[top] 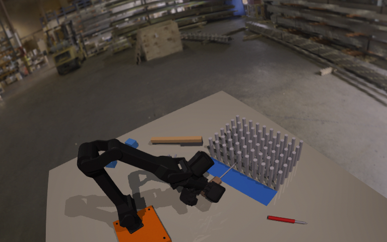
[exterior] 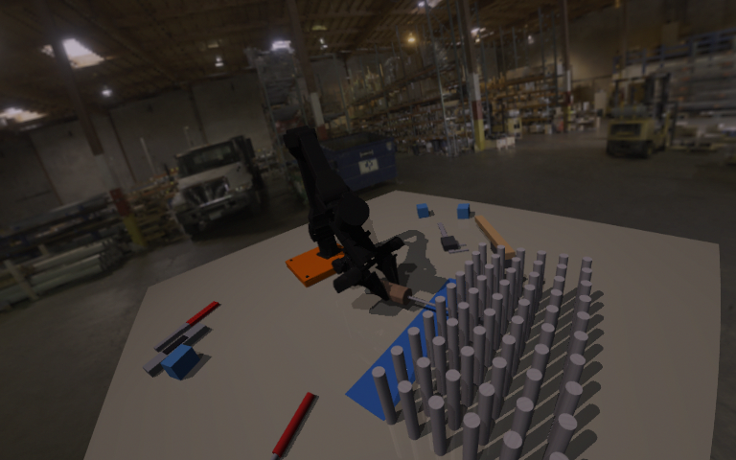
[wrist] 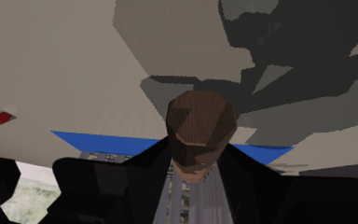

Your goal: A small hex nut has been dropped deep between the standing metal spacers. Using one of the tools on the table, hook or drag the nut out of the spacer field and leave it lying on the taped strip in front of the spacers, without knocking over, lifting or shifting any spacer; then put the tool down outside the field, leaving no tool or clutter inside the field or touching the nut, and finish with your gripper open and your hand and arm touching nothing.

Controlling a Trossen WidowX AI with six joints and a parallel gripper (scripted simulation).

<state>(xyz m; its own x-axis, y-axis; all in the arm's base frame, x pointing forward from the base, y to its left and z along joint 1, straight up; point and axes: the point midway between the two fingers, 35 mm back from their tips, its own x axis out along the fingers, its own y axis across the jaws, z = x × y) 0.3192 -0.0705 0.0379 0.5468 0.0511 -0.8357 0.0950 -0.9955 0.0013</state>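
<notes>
Right now the blue taped strip is 110 mm ahead of my gripper tip, 30 mm to the right of it and 30 mm below it. Round my gripper tip: rod: 100 mm ahead, 10 mm to the left; red screwdriver: 340 mm to the right, 90 mm ahead, 20 mm below.
</notes>
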